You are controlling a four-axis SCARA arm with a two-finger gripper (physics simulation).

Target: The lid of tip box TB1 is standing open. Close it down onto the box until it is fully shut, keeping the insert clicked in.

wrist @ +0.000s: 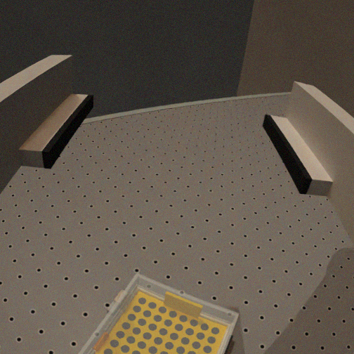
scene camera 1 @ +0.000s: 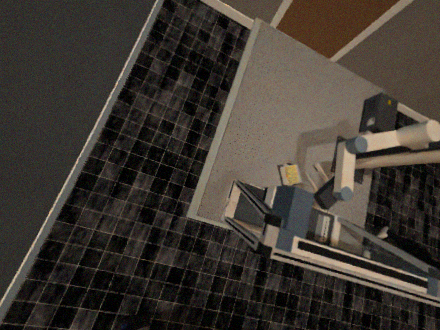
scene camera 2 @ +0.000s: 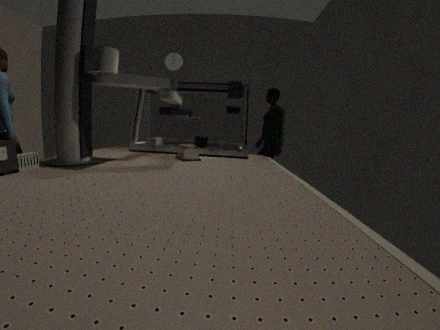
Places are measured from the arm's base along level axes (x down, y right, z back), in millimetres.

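Pixels of known places: gripper, between the fingertips: (scene camera 1: 310, 167) (scene camera 2: 193, 117); arm's base, origin of its link: (scene camera 2: 75, 164).
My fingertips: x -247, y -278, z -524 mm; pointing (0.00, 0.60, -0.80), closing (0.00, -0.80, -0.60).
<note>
Ahead of a thing's pixels: the offset from my fingertips to its top centre. "spot": to the spot under its first point.
Tip box TB1 @(dx +157, dy -22, dz +30 mm) (scene camera 1: 291, 174) (scene camera 2: 189, 152) (wrist: 170, 327) stands on the perforated bench. Its yellow insert, with rows of dark round holes, lies level inside the pale walls. The clear lid appears to lie down over the box, with its translucent rim (wrist: 187, 296) around the top; whether it is fully latched I cannot tell. The near part of the box is cut off in the wrist view. My gripper (scene camera 1: 316, 176) (scene camera 2: 191, 118) (wrist: 181, 87) is shut to its commanded stance with nothing between its fingers, though a gap shows between the pads. It hangs raised beside and above the box.
A gantry machine with a blue block @(spot: dx -254, dy -256, dz -237 mm) (scene camera 1: 295, 207) (scene camera 2: 236, 89) stands close by the box. A dark cup-like object @(spot: dx +145, dy -237, dz -15 mm) (scene camera 2: 201, 141) and a small white block @(spot: dx +160, dy -226, dz +297 mm) (scene camera 2: 156, 141) stand near it. A dark unit @(spot: dx +119, dy +658, dz +569 mm) (scene camera 1: 379, 112) is by the arm's base. A person in green (scene camera 2: 273, 122) stands behind the bench.
</note>
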